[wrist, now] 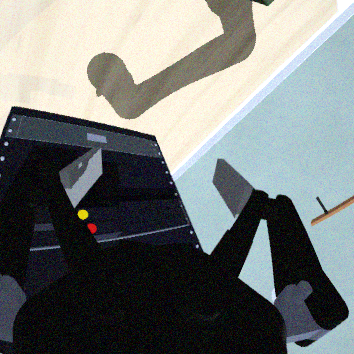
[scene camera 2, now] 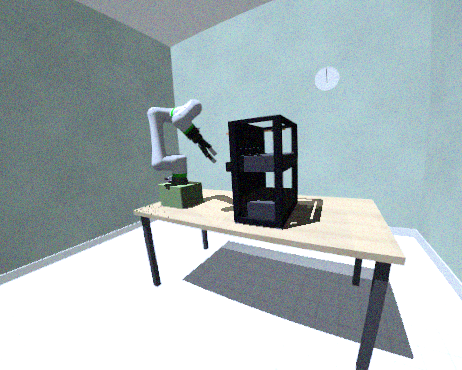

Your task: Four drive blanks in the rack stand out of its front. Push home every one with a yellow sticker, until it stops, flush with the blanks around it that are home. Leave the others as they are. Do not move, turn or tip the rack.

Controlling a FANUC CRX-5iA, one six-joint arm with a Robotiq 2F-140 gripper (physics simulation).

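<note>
The black rack [scene camera 2: 277,145] [wrist: 194,235] stands upright on the table. In the scene view, a dark block [scene camera 2: 229,166] stands out of its front at mid height; no sticker can be made out there. In the wrist view, a yellow sticker [wrist: 83,214] and a red sticker [wrist: 92,228] show close together on dark fronts beside the left finger. The edges of single blanks are too dark to tell, and the finger and gripper body hide part of the rack front. My gripper [scene camera 2: 214,156] [wrist: 158,165] is open, its fingers wide apart in front of the rack, apart from it in the scene view.
The arm stands on a green block [scene camera 2: 181,195] at the left end of the wooden table [scene camera 2: 345,220] [wrist: 45,50]. A grey panel with a pale label [wrist: 96,137] spans one end of the rack front. A brown bar [wrist: 334,211] shows against the wall.
</note>
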